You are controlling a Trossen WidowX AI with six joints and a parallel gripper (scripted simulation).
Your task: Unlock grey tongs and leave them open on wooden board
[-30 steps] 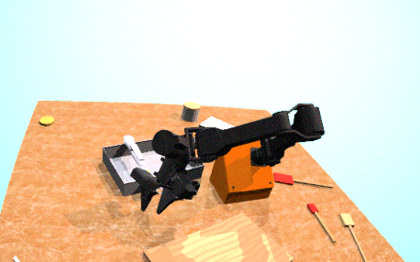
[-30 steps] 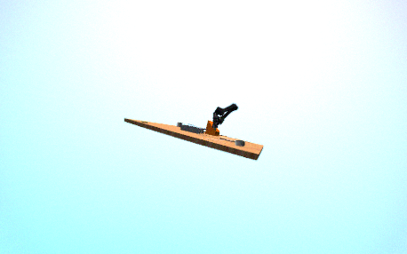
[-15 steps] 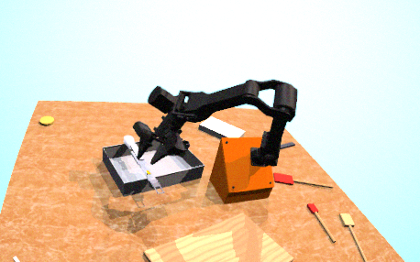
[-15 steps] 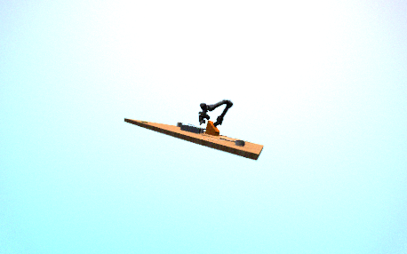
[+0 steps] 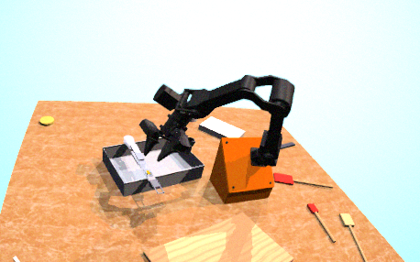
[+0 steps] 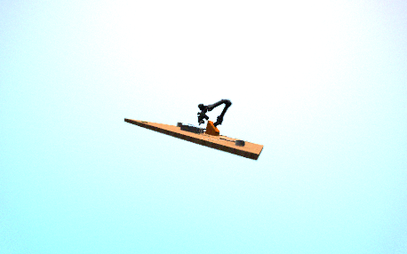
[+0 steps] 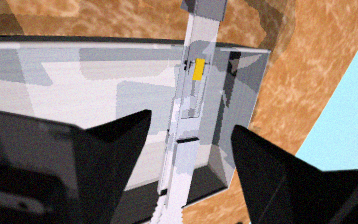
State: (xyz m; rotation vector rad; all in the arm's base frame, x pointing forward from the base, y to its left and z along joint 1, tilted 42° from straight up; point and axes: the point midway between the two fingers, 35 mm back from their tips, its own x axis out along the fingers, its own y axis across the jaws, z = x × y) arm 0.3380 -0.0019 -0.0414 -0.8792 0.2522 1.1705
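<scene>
Now: the yellow lock piece 30 mm to the left of my gripper tip, 30 mm below it and 10 mm ahead of it. Round my gripper tip: grey roasting tin: 70 mm to the right, 70 mm below, 20 mm behind; then white block: 380 mm behind, 350 mm to the right, 80 mm below; then wooden board: 350 mm to the left, 150 mm behind, 90 mm below.
</scene>
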